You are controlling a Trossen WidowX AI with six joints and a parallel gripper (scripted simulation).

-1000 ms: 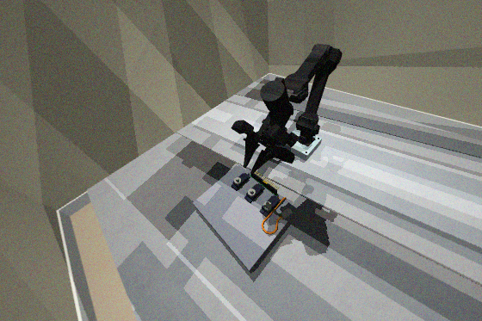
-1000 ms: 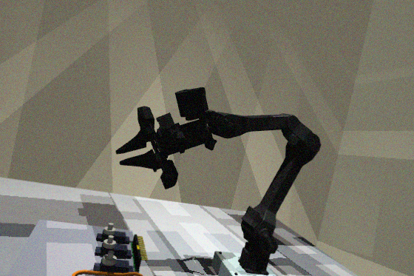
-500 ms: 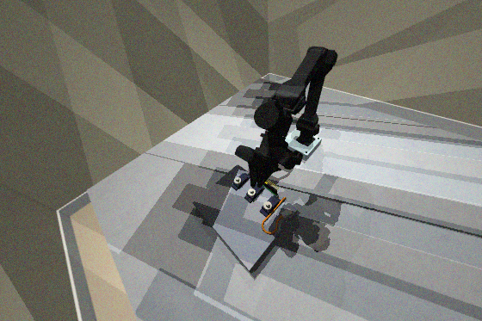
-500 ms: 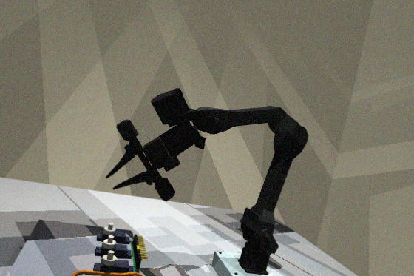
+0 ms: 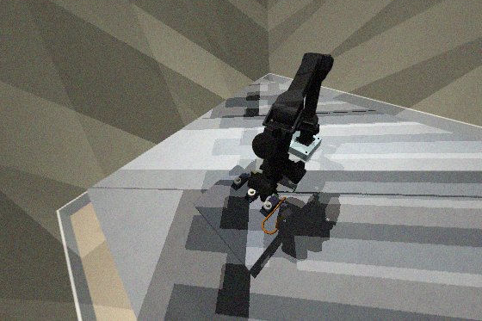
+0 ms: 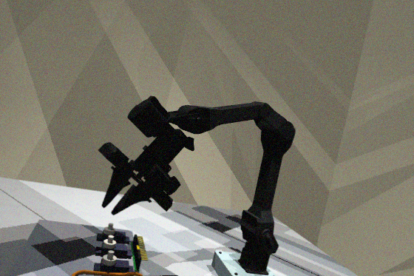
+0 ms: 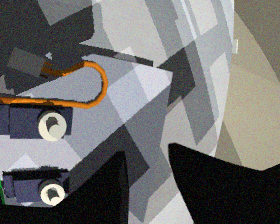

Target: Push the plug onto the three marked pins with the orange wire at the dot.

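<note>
Right now the yellow band is 10 cm below my gripper tip, 9 cm behind it and 8 cm to the right of it. Also, from my gripper tip: grey plate (15 cm below, 9 cm to the right, 7 cm ahead).
</note>
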